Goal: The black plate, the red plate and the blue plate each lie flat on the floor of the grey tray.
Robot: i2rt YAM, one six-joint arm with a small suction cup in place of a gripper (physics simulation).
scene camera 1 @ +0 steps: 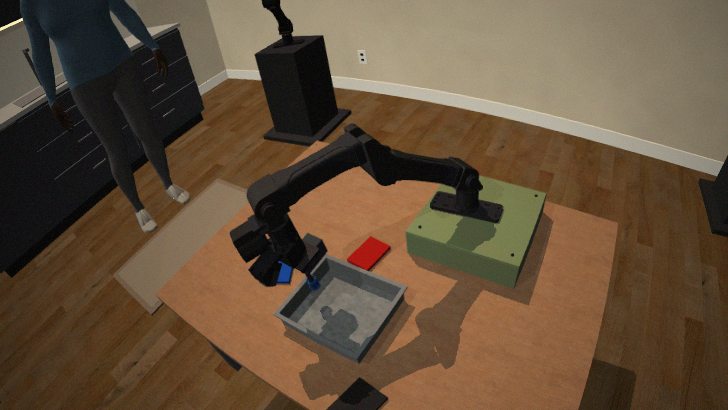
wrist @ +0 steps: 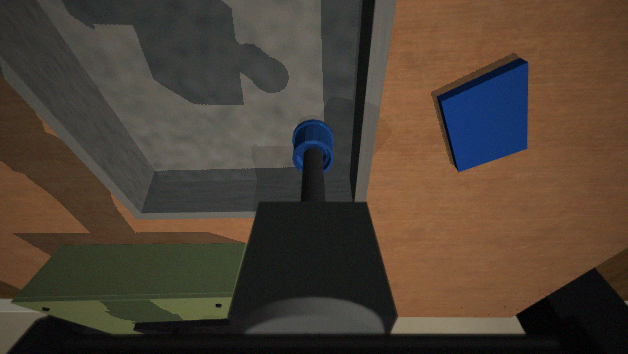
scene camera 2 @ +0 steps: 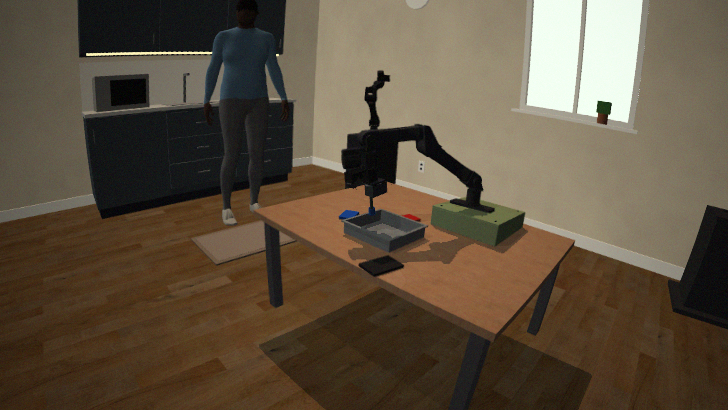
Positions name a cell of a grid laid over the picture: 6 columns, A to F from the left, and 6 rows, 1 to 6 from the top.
Labels:
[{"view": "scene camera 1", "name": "my suction cup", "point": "C4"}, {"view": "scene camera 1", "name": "grey tray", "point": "C5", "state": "on the table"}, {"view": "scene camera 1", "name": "red plate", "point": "D4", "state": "on the table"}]

